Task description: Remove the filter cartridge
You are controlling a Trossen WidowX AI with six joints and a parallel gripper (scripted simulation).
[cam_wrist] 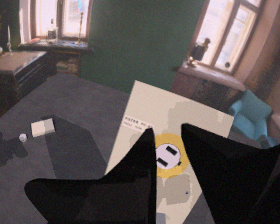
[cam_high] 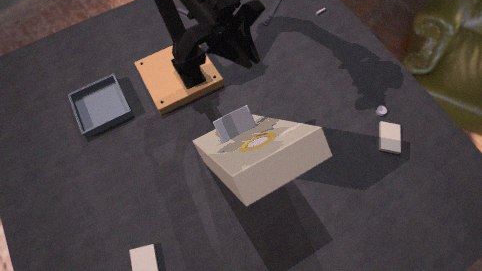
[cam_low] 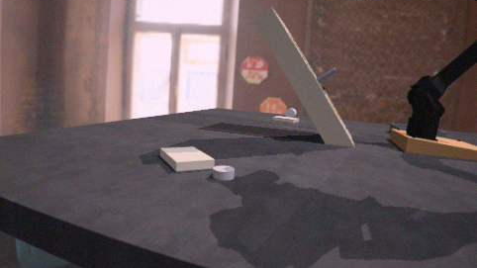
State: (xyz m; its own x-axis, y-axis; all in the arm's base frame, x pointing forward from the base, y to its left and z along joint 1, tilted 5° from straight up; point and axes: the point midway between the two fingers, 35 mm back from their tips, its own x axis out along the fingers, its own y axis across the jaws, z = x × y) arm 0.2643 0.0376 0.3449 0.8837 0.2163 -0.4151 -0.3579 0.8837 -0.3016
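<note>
The white filter cartridge is 140 mm below my gripper tip, 100 mm ahead of it and 30 mm to the right of it. Round my gripper tip: beige service panel: 220 mm below, 50 mm ahead, 30 mm to the right.
</note>
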